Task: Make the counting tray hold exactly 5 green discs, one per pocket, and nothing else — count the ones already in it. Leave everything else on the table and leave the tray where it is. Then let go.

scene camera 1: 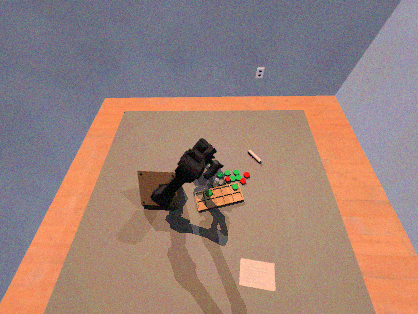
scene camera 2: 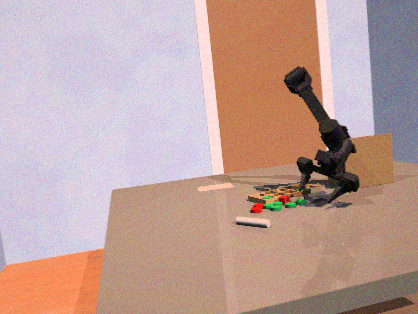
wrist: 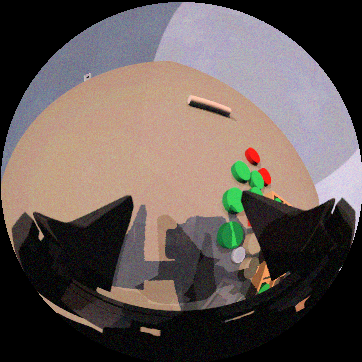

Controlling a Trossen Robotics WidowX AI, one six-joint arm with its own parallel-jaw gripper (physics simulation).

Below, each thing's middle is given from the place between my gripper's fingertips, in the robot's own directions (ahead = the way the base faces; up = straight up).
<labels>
I see my gripper 19 cm to the left of the wooden counting tray (scene camera 1: 223,195), 3 cm above it and 2 cm past it.
</labels>
